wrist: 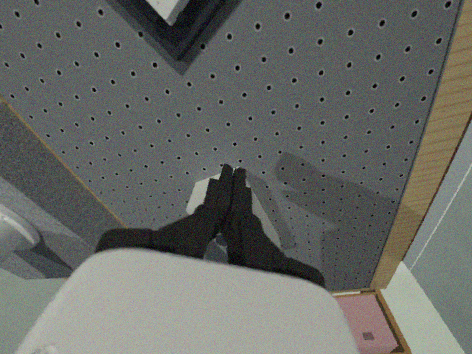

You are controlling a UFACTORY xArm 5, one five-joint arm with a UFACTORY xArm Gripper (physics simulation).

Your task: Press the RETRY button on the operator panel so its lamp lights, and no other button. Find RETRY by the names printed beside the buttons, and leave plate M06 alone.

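Frame: origin at the arm's base, x left, y down, z back, level; millimetres.
Seen in the pictures: gripper, fingertip midpoint: point(229, 180).
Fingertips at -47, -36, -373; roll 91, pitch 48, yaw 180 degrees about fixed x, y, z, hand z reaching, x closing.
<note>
Pixels of each thing's top centre, then the offset from my fingertips to it, as dx, dy, dz. "spot": a spot on its surface instead. Level surfaces: height alone.
- white plate at a spot on its surface: point(169, 9) spot: +116, +61, -5
- black holder at a spot on its surface: point(181, 47) spot: +94, +75, +5
- grey perforated board at its surface level: dy +87
My gripper point(229, 180) is shut and empty, with its fingertips pointing up the view at the centre. A pale, white block-like object point(199, 192) shows partly behind the fingers; the fingers hide its middle, and I cannot tell whether it is the operator panel. No RETRY button, lamp or printed button name can be made out. The corner of a white plate point(169, 9) shows at the top edge, in a black holder point(181, 47). No label is visible on it, so I cannot tell whether it is M06.
A grey perforated board point(280, 107) lies under the gripper, with a light wooden edge strip point(434, 145) on the right. A dark grey speckled block point(45, 160) and a white rounded part point(15, 232) are at the left. A pink-lined wooden tray point(362, 315) is at the lower right.
</note>
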